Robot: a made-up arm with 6 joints.
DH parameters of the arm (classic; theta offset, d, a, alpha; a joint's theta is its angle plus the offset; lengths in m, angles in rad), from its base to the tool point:
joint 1: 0 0.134 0 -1.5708
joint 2: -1.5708 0 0.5 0
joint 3: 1.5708 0.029 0 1.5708
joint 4: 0 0.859 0 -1.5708
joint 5: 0 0 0 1.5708
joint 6: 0 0.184 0 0
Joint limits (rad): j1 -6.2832..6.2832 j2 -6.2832..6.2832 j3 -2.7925..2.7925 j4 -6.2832..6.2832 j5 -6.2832..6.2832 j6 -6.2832..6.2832
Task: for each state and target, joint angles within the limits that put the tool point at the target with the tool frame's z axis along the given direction. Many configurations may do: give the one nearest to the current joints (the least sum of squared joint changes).
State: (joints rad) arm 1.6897 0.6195 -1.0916 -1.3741 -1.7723 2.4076
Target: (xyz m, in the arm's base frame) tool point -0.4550 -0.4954 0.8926 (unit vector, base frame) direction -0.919 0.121 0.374
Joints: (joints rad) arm 1.1154 0.4828 -1.7620 -1.8724 -1.1693 2.4076
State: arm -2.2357 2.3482 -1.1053 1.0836 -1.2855 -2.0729
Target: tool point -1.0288 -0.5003 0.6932 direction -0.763 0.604 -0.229
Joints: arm -2.5657 1.6369 -0.8970 1.9654 -1.5302 -2.0729
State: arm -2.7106 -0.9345 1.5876 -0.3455 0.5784 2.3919
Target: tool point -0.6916 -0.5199 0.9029 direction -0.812 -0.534 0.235
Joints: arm -2.5229 -0.2779 1.5596 -0.6091 0.0629 2.3919
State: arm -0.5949 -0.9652 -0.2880 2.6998 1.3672 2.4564
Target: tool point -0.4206 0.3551 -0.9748 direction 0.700 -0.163 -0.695
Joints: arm -0.5681 -1.8618 -1.0551 2.8562 1.0161 2.4564
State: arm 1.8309 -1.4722 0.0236 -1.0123 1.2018 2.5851
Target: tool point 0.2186 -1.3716 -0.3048 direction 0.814 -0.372 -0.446
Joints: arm 1.6458 -1.7097 -0.2024 -1.9090 0.9808 2.5851
